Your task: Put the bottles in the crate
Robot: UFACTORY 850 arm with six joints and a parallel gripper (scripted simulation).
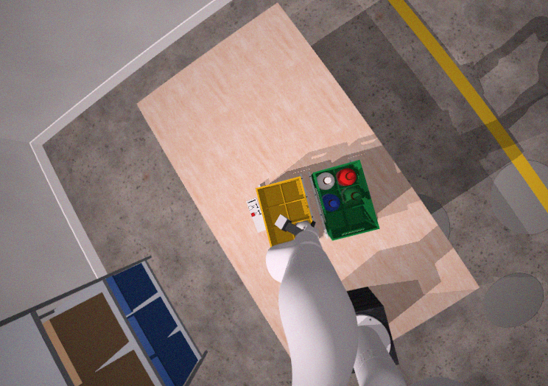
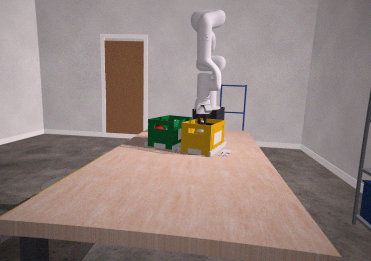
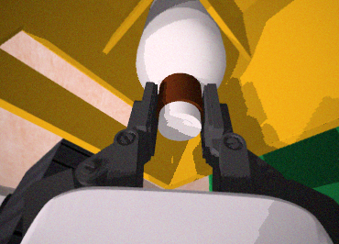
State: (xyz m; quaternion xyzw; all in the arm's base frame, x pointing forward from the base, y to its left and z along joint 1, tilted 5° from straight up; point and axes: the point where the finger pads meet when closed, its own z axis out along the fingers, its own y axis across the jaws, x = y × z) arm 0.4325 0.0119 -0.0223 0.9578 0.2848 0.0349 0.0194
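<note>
Right now my hand is 26 cm to the left of the red-label bottle, 12 cm short of it and 7 cm above it. From my hand the other things lie so: blue-label bottle (15 cm to the right, 7 cm below, 6 cm ahead); then yellow crate (10 cm ahead, 8 cm below, 3 cm to the left); then green crate (20 cm to the right, 8 cm below, 5 cm ahead).
</note>
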